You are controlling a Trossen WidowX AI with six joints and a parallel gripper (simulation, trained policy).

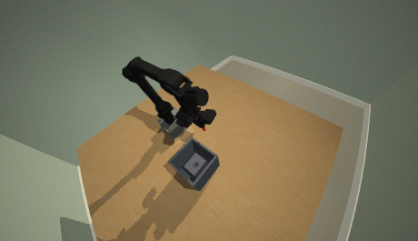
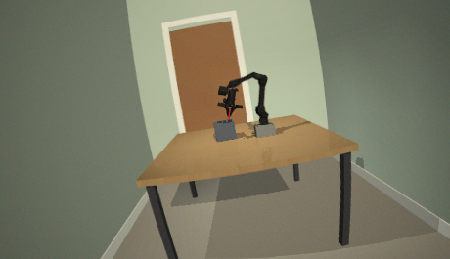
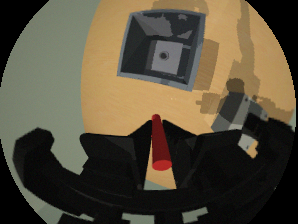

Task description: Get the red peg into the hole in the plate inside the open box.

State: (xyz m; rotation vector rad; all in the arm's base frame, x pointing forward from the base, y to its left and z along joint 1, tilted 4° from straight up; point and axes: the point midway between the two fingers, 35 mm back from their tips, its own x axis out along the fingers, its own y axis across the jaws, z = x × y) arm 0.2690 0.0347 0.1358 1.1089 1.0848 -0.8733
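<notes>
My gripper tip is 4 cm short of the light grey plate, 13 cm to the left of it and 15 cm above it. Also, from my gripper tip: red peg: 1 cm behind, 2 cm above.
</notes>
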